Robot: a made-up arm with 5 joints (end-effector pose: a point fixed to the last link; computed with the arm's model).
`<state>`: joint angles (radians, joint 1 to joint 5).
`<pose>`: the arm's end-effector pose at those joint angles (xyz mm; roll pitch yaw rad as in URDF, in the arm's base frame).
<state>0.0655 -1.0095 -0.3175 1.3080 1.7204</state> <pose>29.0 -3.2 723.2 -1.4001 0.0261 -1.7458</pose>
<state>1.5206 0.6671 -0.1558 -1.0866 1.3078</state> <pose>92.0 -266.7 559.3 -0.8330 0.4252 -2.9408</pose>
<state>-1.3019 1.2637 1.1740 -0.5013 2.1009</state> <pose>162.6 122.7 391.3 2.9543 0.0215 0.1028</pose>
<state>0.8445 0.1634 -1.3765 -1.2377 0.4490</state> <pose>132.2 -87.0 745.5 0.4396 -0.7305 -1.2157</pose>
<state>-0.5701 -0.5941 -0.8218 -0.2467 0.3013</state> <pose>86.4 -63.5 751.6 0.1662 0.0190 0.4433</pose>
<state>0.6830 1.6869 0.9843 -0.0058 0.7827</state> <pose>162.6 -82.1 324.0 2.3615 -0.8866 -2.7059</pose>
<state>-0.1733 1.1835 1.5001 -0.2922 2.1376</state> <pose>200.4 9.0 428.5 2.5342 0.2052 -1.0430</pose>
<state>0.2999 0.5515 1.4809 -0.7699 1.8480</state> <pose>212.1 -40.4 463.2 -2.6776 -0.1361 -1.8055</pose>
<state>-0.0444 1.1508 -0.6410 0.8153 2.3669</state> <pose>434.2 6.8 480.6 -2.7817 -0.2499 -0.9410</pose>
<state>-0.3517 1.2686 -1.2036 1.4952 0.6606</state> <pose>468.8 99.9 527.1 -2.9822 -0.1007 -2.3035</pose>
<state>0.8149 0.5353 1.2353 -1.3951 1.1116</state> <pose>187.4 -117.5 477.6 -1.9318 0.5314 -2.7632</pose>
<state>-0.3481 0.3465 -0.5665 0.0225 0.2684</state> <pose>351.4 45.0 700.2 -0.6578 1.4428 -0.4788</pose>
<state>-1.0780 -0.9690 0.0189 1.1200 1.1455</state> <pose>130.4 -15.8 729.3 -1.6907 0.5631 -0.7352</pose>
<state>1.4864 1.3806 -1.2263 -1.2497 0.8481</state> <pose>95.0 -308.2 503.8 -0.1719 0.4701 -2.2564</pose>
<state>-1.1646 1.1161 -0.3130 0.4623 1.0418</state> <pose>274.8 309.6 456.7 -2.7547 0.0886 -1.1114</pose>
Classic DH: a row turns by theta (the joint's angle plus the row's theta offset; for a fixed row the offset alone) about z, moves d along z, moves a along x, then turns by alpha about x. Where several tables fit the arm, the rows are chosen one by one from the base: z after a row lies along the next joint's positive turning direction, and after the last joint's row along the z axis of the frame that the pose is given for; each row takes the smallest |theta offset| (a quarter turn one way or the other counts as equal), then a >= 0, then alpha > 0; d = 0 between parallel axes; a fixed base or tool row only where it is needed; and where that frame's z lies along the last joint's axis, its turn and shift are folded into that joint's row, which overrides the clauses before.
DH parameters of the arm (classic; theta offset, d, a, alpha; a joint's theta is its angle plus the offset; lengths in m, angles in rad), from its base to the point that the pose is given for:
base (fixed): 0.1547 0 0.1103 3.1416
joint 1: 0.1547 -0.473 0.045 1.5708
joint 2: -1.4511 0 0.1591 0
joint 3: 1.2233 0 0.1417 0
joint 4: -1.3429 -0.05 -0.001 1.5708
joint 5: -0.7875 -0.0352 0.0254 2.9522
tool (fixed): 2.5193 -0.0379 0 0

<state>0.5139 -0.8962 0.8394 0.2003 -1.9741</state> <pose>132.6 -72.2 604.9 1.8250 -0.5852 1.0941</pose>
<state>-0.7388 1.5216 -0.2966 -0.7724 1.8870</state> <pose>332.7 188.1 347.4 -1.8578 -0.1758 -0.8695</pose>
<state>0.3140 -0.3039 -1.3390 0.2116 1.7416</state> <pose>68.8 3.6 763.9 0.0141 0.1093 -1.8973</pose>
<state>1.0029 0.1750 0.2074 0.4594 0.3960</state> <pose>198.0 -221.2 621.7 -2.8084 0.5991 2.4072</pose>
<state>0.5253 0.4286 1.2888 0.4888 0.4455</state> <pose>222.3 -108.6 454.1 3.0832 -0.7164 2.9779</pose>
